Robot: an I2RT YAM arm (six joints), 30 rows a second.
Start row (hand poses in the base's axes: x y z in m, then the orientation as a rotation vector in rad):
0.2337, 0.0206, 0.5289, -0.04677, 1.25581, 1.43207
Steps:
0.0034, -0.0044, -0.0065, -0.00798, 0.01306, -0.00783
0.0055, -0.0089, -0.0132, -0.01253, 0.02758, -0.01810
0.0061, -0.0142, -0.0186, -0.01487, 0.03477, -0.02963
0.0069, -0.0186, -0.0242, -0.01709, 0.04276, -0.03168
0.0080, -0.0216, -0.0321, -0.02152, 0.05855, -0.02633
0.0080, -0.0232, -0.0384, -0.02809, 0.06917, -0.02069
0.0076, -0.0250, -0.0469, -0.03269, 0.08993, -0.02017
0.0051, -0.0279, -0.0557, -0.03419, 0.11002, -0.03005
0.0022, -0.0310, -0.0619, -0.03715, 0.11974, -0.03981
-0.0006, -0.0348, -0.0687, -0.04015, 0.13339, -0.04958
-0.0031, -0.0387, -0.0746, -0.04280, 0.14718, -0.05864
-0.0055, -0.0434, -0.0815, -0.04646, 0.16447, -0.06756
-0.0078, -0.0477, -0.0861, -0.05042, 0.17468, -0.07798
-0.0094, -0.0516, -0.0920, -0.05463, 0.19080, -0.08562
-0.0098, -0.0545, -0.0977, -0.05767, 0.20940, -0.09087
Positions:
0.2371, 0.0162, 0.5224, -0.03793, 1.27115, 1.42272
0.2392, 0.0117, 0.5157, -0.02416, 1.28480, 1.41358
0.2398, 0.0064, 0.5103, -0.01334, 1.29065, 1.40340
0.2406, 0.0020, 0.5047, -0.00783, 1.29844, 1.40159
0.2417, -0.0010, 0.4968, -0.00288, 1.31526, 1.40607
0.2417, -0.0026, 0.4905, -0.00327, 1.32947, 1.40856
0.2413, -0.0044, 0.4820, 0.00824, 1.34974, 1.40942
0.2388, -0.0073, 0.4732, 0.02801, 1.36558, 1.40298
0.2359, -0.0104, 0.4670, 0.03919, 1.37401, 1.39403
0.2331, -0.0142, 0.4602, 0.05321, 1.38558, 1.38557
0.2306, -0.0181, 0.4543, 0.06714, 1.39708, 1.37789
0.2282, -0.0228, 0.4474, 0.08287, 1.41207, 1.37007
0.2259, -0.0271, 0.4428, 0.09415, 1.42126, 1.35971
0.2243, -0.0310, 0.4369, 0.10787, 1.43581, 1.35232
0.2239, -0.0339, 0.4312, 0.12278, 1.45189, 1.34799

